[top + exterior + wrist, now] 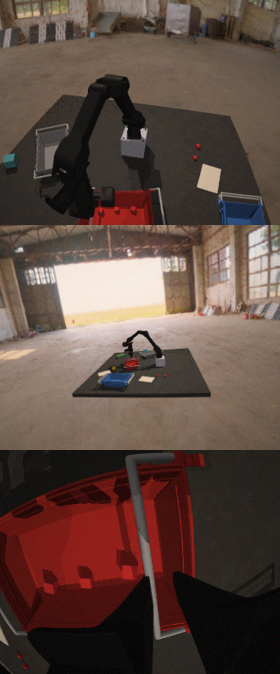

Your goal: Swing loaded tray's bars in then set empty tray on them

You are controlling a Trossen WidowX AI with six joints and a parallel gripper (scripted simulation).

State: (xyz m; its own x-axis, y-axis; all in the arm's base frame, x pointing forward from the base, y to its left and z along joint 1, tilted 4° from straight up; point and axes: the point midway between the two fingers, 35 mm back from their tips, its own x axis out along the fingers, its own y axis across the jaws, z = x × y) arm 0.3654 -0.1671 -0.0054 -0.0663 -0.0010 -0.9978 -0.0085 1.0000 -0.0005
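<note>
Right now the grey tray is 30 cm behind my gripper tip, 23 cm to the right of it and 4 cm below it. Also, from my gripper tip: yellow object 24 cm ahead, 12 cm to the left, 8 cm below; then green block 34 cm to the right, 19 cm ahead, 7 cm below; then teal cube 46 cm to the right, 22 cm behind, 7 cm below.
</note>
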